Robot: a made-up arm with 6 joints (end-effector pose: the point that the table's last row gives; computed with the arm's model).
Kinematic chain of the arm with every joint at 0, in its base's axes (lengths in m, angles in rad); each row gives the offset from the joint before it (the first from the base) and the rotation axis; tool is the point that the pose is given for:
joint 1: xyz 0 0 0.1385 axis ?
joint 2: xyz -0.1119 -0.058 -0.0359 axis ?
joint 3: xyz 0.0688 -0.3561 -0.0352 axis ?
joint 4: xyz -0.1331 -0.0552 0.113 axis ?
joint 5: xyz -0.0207 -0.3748 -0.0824 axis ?
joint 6: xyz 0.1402 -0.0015 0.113 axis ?
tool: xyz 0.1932 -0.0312 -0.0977
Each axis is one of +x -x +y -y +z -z.
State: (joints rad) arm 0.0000 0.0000 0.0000 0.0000 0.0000 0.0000
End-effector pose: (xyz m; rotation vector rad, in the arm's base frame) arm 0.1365 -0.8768 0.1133 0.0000 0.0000 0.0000
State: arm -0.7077 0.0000 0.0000 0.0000 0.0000 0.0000
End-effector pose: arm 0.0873 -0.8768 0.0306 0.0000 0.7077 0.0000
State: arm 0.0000 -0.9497 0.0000 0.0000 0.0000 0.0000
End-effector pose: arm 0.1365 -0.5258 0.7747 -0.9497 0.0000 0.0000
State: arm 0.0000 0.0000 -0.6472 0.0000 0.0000 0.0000
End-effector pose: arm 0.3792 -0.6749 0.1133 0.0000 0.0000 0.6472
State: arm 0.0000 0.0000 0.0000 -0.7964 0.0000 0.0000
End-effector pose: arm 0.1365 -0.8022 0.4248 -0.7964 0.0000 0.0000
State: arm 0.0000 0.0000 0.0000 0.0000 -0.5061 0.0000
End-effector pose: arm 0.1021 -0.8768 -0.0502 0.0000 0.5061 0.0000
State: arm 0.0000 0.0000 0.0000 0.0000 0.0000 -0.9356
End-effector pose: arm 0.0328 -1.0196 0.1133 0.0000 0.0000 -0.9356
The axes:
joint 1: -y
joint 2: +x
joint 3: -z
joint 4: +x
joint 5: -y
joint 6: +z

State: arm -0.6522 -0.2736 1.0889 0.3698 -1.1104 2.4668
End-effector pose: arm -0.2676 -0.4147 0.3143 1.2965 0.0918 1.0770
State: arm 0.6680 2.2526 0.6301 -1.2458 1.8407 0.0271
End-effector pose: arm 0.1347 -0.3642 -0.4002 0.9532 -1.6607 -0.4743
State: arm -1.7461 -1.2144 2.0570 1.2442 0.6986 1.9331
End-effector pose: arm 0.1591 -0.2305 0.2109 -1.2076 -0.0721 1.5027
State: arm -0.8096 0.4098 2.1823 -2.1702 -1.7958 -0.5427
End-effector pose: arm 0.4053 -0.4712 0.5081 0.6947 -0.9323 0.3650
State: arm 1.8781 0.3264 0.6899 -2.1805 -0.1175 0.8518
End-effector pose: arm -0.1604 -0.5833 0.1570 -0.8171 -0.1655 -0.7978
